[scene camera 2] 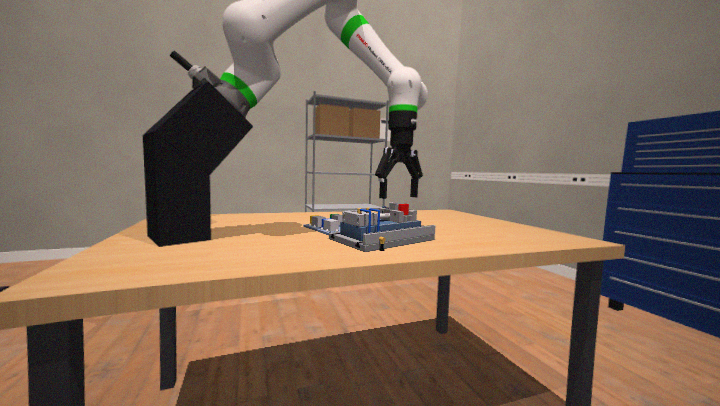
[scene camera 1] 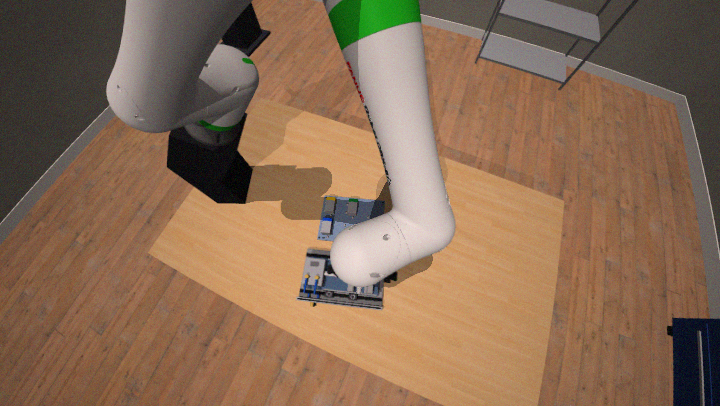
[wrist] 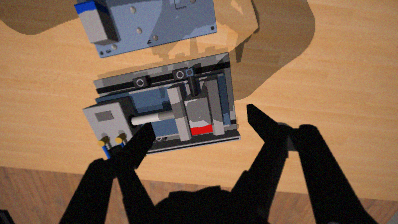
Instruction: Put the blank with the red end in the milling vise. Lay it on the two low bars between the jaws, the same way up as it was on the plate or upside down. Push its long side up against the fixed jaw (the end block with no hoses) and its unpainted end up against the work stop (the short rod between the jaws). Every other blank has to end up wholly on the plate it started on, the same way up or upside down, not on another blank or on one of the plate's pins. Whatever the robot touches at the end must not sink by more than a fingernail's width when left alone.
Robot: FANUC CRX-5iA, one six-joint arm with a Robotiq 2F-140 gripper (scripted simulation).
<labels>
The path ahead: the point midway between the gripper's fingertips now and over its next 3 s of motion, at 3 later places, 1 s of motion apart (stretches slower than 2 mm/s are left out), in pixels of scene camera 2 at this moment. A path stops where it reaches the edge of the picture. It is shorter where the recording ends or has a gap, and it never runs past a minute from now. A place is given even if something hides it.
My gripper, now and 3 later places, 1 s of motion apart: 399, 197; 399, 196; 399, 187; 400, 166
</labels>
